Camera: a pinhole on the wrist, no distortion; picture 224 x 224 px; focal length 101.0 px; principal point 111.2 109.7 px. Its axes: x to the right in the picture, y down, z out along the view. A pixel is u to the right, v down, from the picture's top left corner.
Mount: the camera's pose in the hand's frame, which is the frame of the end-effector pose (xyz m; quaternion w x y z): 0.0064 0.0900 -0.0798 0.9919 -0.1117 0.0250 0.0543
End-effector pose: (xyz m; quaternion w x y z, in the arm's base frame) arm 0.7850 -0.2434 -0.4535 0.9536 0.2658 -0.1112 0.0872
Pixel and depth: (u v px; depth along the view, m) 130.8 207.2 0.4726
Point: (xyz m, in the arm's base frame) 0.6544 0.1649 0.1079
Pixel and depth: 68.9 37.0 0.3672
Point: 0.6517 -0.5200 -0.2407
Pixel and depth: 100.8 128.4 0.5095
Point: 0.6176 -0.2125 0.0111
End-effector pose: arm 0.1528 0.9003 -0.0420 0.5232 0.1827 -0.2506 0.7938
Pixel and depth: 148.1 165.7 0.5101
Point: -0.3653 0.6672 0.2312
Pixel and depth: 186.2 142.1 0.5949
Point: -0.4254 0.8278 0.4581
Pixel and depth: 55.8 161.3 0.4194
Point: -0.0896 0.4352 -0.0064
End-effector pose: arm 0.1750 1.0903 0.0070 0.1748 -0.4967 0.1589 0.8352
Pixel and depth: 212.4 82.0 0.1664
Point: -0.0151 1.0619 -0.1087
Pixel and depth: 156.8 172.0 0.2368
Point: -0.0916 0.8910 -0.0075
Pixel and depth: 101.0 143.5 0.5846
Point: -0.3322 0.9214 0.2960
